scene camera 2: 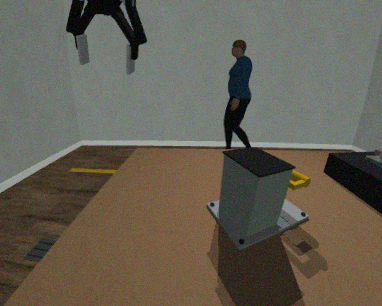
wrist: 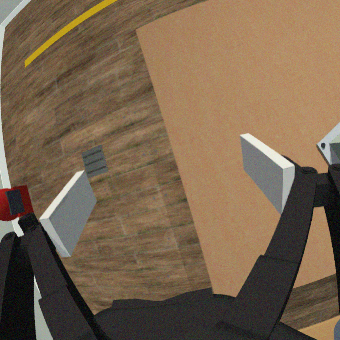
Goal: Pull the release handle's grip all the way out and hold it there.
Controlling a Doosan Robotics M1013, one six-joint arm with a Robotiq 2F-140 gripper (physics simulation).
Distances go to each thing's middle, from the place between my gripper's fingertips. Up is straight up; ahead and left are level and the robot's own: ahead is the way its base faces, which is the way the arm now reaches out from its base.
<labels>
The base plate (scene camera 2: 290,215) lies 42 cm behind my hand and 37 cm below it.
</labels>
